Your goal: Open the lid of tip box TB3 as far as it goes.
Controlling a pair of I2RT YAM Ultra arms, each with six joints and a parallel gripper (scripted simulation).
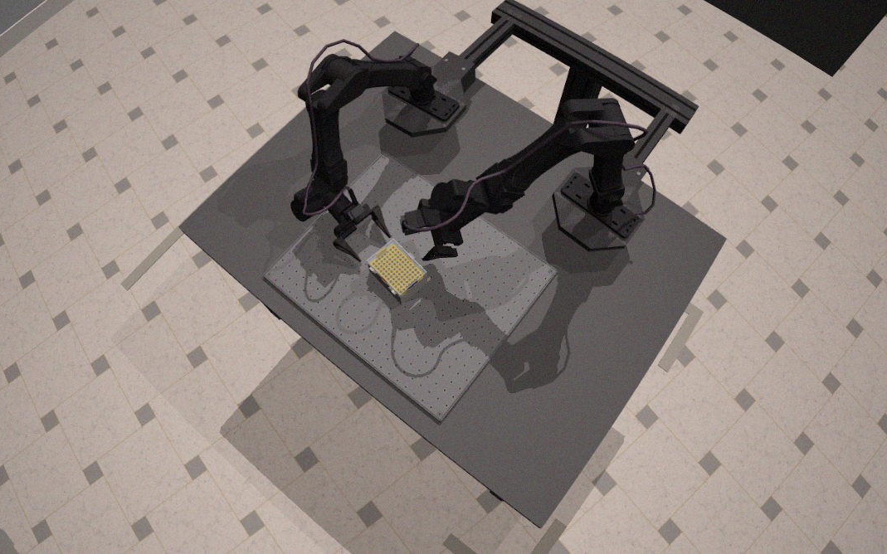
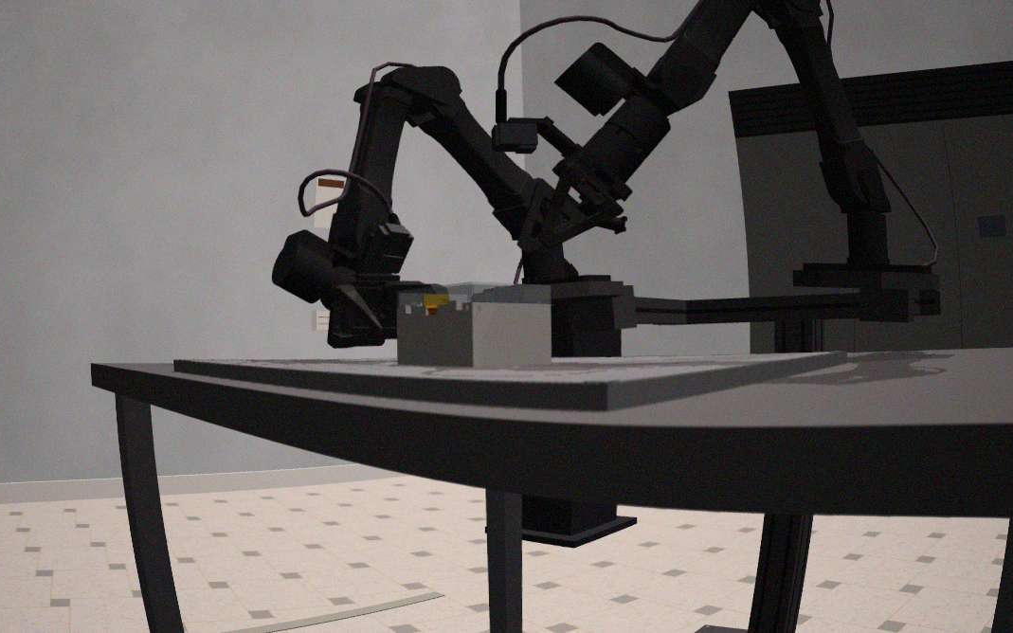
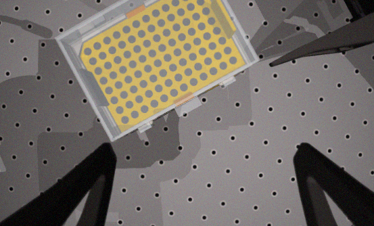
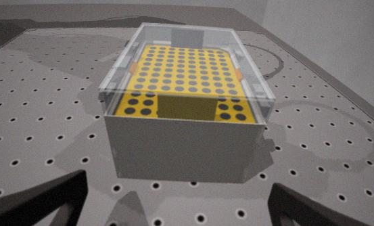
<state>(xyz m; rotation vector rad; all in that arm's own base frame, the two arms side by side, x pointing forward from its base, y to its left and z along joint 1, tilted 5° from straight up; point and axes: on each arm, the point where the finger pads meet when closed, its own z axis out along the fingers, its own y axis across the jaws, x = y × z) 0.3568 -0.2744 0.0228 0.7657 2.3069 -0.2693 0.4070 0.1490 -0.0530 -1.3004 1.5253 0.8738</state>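
Right now my right hand is 90 mm to the right of the yellow insert, 20 mm below it and 20 mm short of it.
The yellow insert lies 70 mm ahead of my left hand, 20 mm to the right of it and 60 mm below it.
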